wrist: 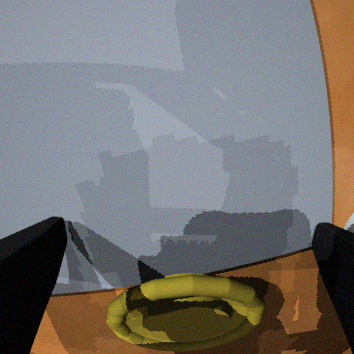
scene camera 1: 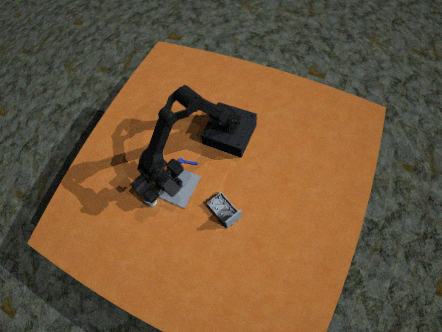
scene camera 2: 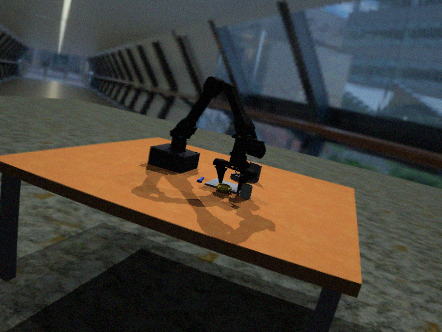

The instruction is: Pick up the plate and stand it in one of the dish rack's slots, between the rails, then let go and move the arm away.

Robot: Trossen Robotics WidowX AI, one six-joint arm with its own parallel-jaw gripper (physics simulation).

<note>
My gripper is open, holding nothing. I also see a grey mat.
My gripper also shows in the wrist view and in scene camera 2.
</note>
